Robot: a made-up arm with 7 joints. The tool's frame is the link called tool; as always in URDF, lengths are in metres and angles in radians. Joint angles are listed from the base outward. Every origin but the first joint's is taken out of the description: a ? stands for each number. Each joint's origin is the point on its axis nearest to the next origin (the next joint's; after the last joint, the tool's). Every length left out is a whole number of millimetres.
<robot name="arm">
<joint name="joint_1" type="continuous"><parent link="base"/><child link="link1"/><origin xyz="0.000 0.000 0.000" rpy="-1.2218 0.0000 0.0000"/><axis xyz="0 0 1"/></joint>
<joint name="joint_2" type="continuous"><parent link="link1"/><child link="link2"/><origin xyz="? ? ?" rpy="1.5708 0.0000 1.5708"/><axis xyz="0 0 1"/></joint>
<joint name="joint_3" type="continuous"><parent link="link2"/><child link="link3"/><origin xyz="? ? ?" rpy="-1.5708 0.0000 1.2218"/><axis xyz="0 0 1"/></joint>
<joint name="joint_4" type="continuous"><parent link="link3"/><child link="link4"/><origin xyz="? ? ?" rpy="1.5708 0.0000 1.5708"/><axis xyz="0 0 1"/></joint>
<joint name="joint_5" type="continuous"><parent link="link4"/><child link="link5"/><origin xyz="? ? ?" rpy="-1.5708 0.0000 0.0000"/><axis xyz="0 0 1"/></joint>
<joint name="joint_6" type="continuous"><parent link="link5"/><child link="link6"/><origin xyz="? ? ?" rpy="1.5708 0.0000 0.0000"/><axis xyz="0 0 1"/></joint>
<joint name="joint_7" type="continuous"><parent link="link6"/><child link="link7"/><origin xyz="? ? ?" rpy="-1.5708 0.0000 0.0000"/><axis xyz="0 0 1"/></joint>
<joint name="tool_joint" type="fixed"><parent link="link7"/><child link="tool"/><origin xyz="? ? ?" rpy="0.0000 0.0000 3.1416"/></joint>
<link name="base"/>
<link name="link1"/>
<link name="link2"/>
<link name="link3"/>
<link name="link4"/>
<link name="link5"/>
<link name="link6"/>
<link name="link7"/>
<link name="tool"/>
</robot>
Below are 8 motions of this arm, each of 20 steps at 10 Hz.
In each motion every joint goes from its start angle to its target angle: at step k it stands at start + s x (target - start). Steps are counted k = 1, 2, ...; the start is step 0. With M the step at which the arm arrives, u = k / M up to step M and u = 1 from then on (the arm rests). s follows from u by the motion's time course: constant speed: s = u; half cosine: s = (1 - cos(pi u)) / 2; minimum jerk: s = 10 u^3 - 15 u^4 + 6 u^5.
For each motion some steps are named. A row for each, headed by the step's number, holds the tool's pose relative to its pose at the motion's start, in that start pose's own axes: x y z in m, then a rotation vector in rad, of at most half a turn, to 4 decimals.
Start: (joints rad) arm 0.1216 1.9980 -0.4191 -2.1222 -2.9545 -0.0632 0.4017
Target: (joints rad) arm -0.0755 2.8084 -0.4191 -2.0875 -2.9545 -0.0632 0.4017
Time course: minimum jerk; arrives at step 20
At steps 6, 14, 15, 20:
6: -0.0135 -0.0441 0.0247 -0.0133 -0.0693 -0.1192
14: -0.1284 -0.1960 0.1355 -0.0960 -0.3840 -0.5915
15: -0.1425 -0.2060 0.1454 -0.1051 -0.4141 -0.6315
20: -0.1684 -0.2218 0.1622 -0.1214 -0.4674 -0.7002

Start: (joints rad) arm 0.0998 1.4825 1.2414 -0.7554 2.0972 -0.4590 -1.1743
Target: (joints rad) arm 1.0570 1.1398 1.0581 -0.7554 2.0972 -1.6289 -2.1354
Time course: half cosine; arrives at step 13
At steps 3, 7, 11, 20:
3: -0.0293 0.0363 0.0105 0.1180 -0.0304 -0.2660
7: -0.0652 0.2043 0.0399 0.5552 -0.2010 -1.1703
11: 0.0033 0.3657 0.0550 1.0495 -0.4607 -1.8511
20: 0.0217 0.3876 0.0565 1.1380 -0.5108 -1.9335

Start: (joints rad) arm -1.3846 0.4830 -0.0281 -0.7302 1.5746 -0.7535 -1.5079
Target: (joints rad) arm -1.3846 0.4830 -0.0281 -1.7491 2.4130 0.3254 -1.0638
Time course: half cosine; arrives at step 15
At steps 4, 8, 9, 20:
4: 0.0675 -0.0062 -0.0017 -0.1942 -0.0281 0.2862
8: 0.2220 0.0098 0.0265 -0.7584 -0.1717 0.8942
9: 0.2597 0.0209 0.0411 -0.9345 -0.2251 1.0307
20: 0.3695 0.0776 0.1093 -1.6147 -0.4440 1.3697

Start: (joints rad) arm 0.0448 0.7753 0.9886 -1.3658 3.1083 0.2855 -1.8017
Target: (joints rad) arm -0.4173 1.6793 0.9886 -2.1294 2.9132 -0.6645 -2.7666
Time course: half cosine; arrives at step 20
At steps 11, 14, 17, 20:
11: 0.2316 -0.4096 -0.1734 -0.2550 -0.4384 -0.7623
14: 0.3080 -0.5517 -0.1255 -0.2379 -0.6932 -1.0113
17: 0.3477 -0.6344 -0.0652 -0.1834 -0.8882 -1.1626
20: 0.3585 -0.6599 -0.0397 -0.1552 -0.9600 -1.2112

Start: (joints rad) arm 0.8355 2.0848 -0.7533 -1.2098 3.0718 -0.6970 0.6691
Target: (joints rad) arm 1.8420 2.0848 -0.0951 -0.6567 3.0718 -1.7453 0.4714
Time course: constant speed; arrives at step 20
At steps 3, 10, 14, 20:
3: 0.0182 -0.0002 -0.0159 -0.1269 -0.1778 -0.0852
10: 0.0594 -0.0033 -0.0464 -0.4349 -0.5773 -0.2817
14: 0.0822 -0.0063 -0.0597 -0.6194 -0.7972 -0.3861
20: 0.1162 -0.0125 -0.0741 -0.9107 -1.1169 -0.5215

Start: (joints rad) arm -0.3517 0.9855 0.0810 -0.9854 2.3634 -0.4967 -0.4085
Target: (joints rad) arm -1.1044 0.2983 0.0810 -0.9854 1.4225 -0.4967 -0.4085
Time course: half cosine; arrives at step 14
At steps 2, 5, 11, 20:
2: -0.0242 -0.0120 0.0033 -0.0249 0.0117 0.0049
5: -0.1360 -0.0871 0.0285 -0.1563 0.0637 0.0278
11: -0.3528 -0.3887 0.1977 -0.6047 0.1389 0.0918
20: -0.3734 -0.4495 0.2465 -0.6991 0.1377 0.1054

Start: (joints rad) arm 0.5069 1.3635 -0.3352 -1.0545 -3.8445 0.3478 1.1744
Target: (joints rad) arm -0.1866 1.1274 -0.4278 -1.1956 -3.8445 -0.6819 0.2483
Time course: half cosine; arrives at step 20
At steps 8, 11, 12, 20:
8: -0.1243 -0.0106 -0.0652 -0.3734 0.0601 -0.2518
11: -0.2211 -0.0217 -0.0926 -0.6197 0.0334 -0.3740
12: -0.2546 -0.0258 -0.0981 -0.6968 0.0133 -0.4048
20: -0.4136 -0.0444 -0.0992 -1.0040 -0.1395 -0.4849

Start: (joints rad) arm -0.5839 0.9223 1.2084 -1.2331 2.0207 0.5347 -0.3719
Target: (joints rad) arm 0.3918 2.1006 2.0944 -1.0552 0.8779 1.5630 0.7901
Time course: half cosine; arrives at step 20
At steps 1, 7, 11, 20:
1: 0.0055 -0.0027 0.0001 0.0005 0.0045 -0.0070
7: 0.1888 -0.1697 -0.0241 0.0972 0.2124 -0.2639
11: 0.2384 -0.4097 -0.1080 0.3483 0.3929 -0.4445
20: 0.0572 -0.6537 -0.2563 0.7877 0.4428 -0.4978

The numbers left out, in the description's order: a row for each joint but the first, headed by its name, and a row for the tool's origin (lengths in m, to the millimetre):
joint_2: 0.000 0.000 0.000
joint_3: 0.395 -0.144 0.000
joint_4: 0.000 -0.047 0.000
joint_5: 0.049 -0.400 0.000
joint_6: 0.000 0.000 0.000
joint_7: 0.000 0.000 0.000
tool: 0.000 0.000 0.000

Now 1 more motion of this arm.
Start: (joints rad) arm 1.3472 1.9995 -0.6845 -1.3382 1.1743 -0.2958 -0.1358
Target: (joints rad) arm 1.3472 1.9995 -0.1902 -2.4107 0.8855 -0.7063 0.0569
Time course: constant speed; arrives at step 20
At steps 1, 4, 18, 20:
1: 0.0188 -0.0133 -0.0071 -0.0321 -0.0686 0.0127
4: 0.0785 -0.0520 -0.0207 -0.1298 -0.2769 0.0468
18: 0.3495 -0.2069 0.0784 -0.6551 -1.2566 0.1085
20: 0.3766 -0.2257 0.1116 -0.7453 -1.3911 0.1011

